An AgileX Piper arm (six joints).
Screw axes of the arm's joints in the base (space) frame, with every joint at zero. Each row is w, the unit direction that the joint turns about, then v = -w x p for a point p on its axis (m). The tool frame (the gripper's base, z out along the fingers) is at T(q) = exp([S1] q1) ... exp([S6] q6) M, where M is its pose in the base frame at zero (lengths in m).
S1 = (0, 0, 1, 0, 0, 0)
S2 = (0, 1, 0, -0.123, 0, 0)
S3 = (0, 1, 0, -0.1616, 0, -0.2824)
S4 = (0.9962, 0, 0.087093, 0, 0.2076, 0)
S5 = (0, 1, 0, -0.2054, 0, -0.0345)
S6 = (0.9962, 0, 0.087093, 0, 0.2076, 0)
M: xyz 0.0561 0 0.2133 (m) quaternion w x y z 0.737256 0 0.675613 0
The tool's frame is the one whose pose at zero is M.
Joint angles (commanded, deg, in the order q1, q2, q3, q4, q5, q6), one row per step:
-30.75 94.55 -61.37 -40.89 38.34 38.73
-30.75 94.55 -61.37 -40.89 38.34 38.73
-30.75 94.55 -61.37 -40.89 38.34 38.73
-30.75 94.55 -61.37 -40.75 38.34 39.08
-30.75 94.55 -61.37 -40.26 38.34 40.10
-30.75 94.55 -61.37 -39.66 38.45 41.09
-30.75 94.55 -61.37 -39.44 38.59 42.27
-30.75 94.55 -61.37 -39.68 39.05 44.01
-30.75 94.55 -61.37 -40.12 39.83 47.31
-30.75 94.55 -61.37 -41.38 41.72 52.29
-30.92 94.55 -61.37 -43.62 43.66 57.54
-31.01 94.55 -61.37 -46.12 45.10 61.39
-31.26 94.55 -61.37 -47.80 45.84 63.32
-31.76 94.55 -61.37 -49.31 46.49 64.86
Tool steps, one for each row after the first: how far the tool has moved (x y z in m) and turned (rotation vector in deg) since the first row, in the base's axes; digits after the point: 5 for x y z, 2 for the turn. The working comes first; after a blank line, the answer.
Tool pose at each row, in the base's axes (x y z in m, rotation vector in deg; the steps are taken from these numbers as rounded here):
0.26906 -0.20304 0.23115 53.97 140.54 -40.49
0.26906 -0.20304 0.23115 53.97 140.54 -40.49
0.26906 -0.20304 0.23115 53.97 140.54 -40.49
0.26908 -0.20293 0.23107 54.51 140.30 -40.23
0.26914 -0.20254 0.23079 56.16 139.59 -39.39
0.26904 -0.20206 0.23042 57.94 138.94 -38.51
0.26886 -0.20188 0.23024 59.60 138.20 -37.97
0.26812 -0.20208 0.23021 61.67 137.30 -37.89
0.26685 -0.20243 0.23018 65.50 135.45 -37.70
0.26375 -0.20346 0.23034 71.11 132.81 -38.53
0.25985 -0.20613 0.23129 76.17 129.61 -40.45
0.25703 -0.20867 0.23275 78.89 127.09 -42.76
0.25484 -0.21124 0.23388 80.04 125.66 -44.43
0.25187 -0.21474 0.23496 81.16 124.33 -46.08

0.00000 0.00000 0.00000 0.00 0.00 0.00
0.00000 0.00000 0.00000 0.00 0.00 0.00
0.00002 0.00011 -0.00008 0.17 -0.27 -0.34
0.00008 0.00050 -0.00036 0.75 -1.09 -1.38
-0.00002 0.00098 -0.00073 1.41 -1.84 -2.50
-0.00020 0.00116 -0.00091 1.82 -2.52 -3.62
-0.00094 0.00096 -0.00094 2.02 -3.06 -5.15
-0.00221 0.00061 -0.00097 2.35 -4.17 -7.99
-0.00531 -0.00042 -0.00081 2.30 -5.09 -12.41
-0.00921 -0.00309 0.00014 1.31 -5.90 -16.76
-0.01203 -0.00563 0.00160 -0.25 -6.30 -19.47
-0.01422 -0.00820 0.00273 -1.44 -6.41 -20.81
-0.01719 -0.01170 0.00381 -2.57 -6.43 -22.11

